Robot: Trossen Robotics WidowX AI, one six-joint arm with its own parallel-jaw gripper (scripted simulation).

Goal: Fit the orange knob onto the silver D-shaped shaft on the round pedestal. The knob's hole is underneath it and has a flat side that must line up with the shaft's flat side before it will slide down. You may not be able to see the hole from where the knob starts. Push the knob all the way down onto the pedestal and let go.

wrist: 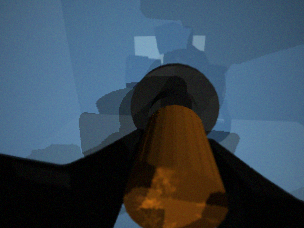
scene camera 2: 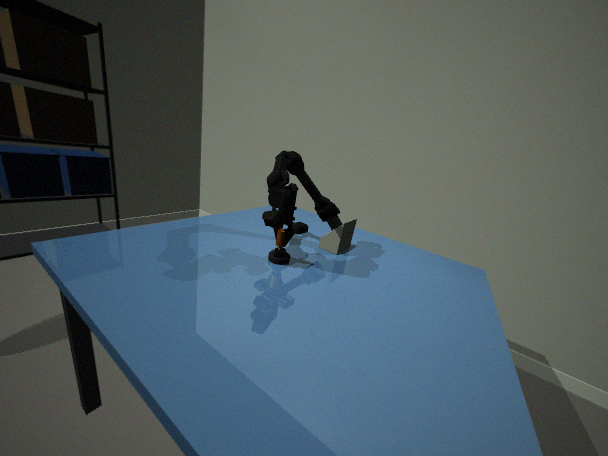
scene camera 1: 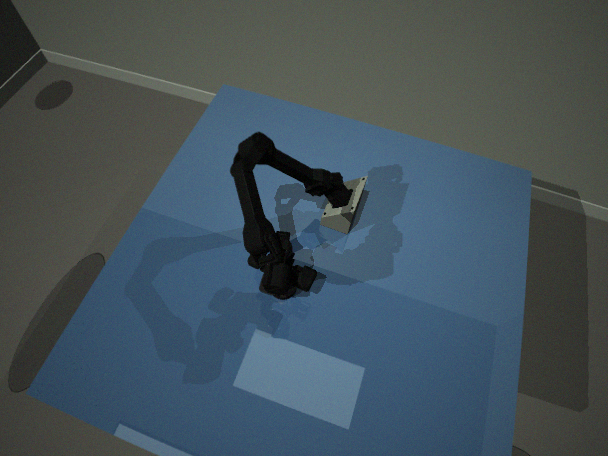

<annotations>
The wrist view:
my gripper
round dark pedestal
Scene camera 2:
my gripper
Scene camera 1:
my gripper
</annotations>
